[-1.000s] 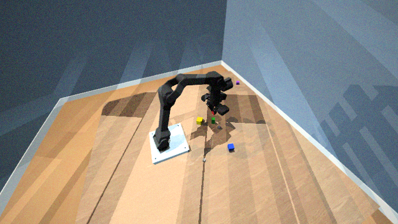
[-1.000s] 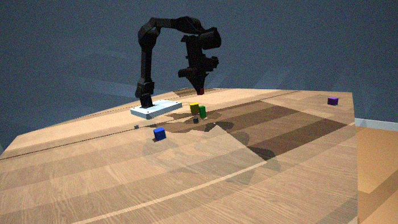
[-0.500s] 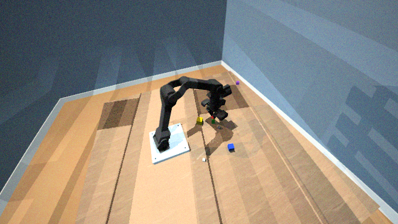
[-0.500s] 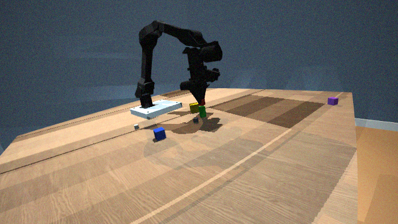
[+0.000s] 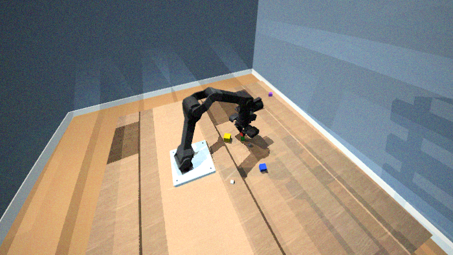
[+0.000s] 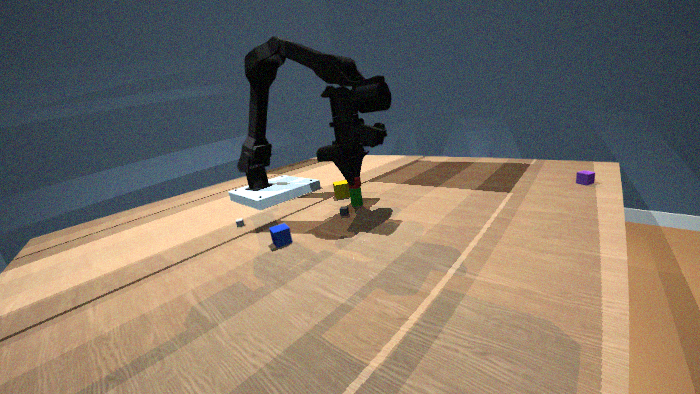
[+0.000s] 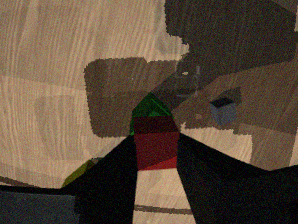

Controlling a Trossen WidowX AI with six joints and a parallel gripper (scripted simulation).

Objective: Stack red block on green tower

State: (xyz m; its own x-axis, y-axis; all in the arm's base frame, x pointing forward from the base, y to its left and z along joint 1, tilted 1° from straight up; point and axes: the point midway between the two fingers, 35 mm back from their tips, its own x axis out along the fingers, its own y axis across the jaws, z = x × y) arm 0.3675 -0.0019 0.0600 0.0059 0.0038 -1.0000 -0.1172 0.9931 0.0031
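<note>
Right now the red block is right at my gripper tip. From my gripper tip the other things lie so: yellow block (8 cm behind, 5 cm to the left, 3 cm below); then blue block (3 cm behind, 22 cm to the right, 4 cm below); then small dark grey block (1 cm ahead, 6 cm to the right, 4 cm below).
</note>
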